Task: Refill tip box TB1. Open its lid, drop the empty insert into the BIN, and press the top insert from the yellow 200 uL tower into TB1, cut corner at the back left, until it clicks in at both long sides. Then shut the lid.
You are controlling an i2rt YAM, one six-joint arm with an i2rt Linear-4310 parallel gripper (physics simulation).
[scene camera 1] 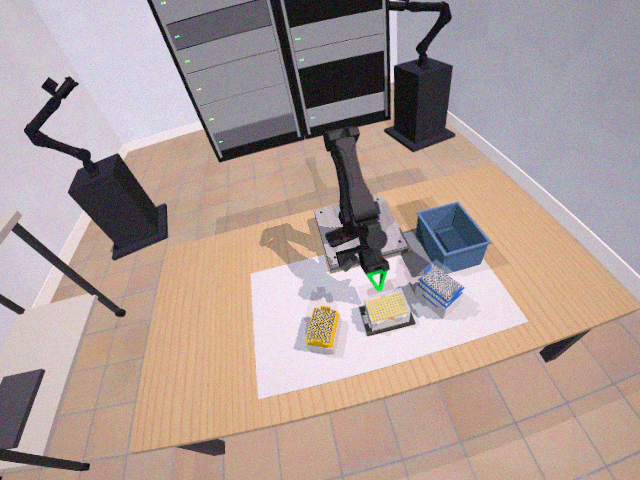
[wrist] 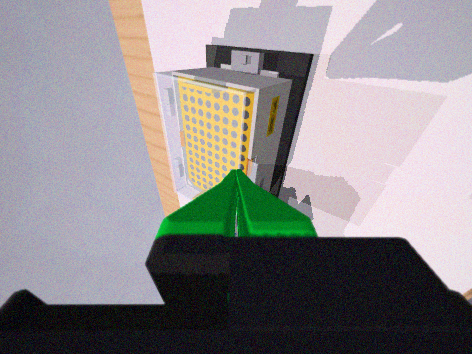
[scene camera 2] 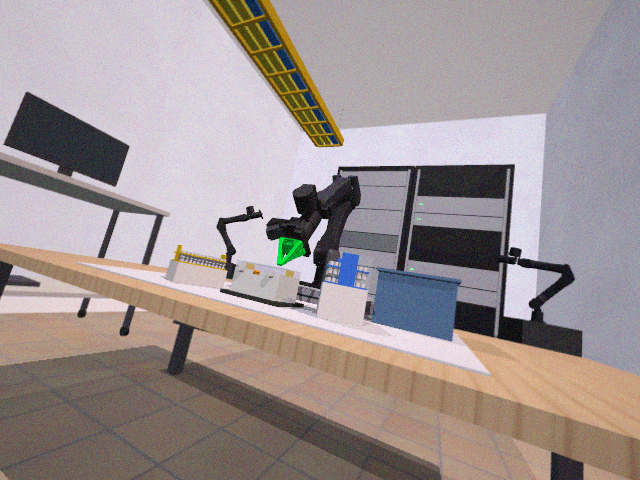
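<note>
Tip box TB1 (scene camera 1: 391, 323) (scene camera 2: 261, 283) (wrist: 268, 132) is a grey box in a black holder (scene camera 1: 366, 324) (wrist: 296, 75). Its clear lid (wrist: 168, 107) looks shut over the yellow insert (scene camera 1: 386, 307) (wrist: 212, 130), whose holes show through it. My green-fingered gripper (scene camera 1: 379, 289) (scene camera 2: 280, 264) (wrist: 236, 177) is shut and empty. Its tips are at the box's back long side, near lid height; whether they touch it I cannot tell. The yellow 200 uL tower (scene camera 1: 322, 326) (scene camera 2: 199, 272) stands left of the box in the scene views. The blue BIN (scene camera 1: 465, 260) (scene camera 2: 416, 304) stands at the back right.
A tower with blue inserts (scene camera 1: 440, 286) (scene camera 2: 342, 302) stands between the tip box and the BIN, towards the right. A white mat (scene camera 1: 289, 369) (scene camera 2: 408, 346) lies under these things on the wooden table (scene camera 1: 196, 361). The arm's metal base plate (scene camera 1: 325, 232) is behind the box.
</note>
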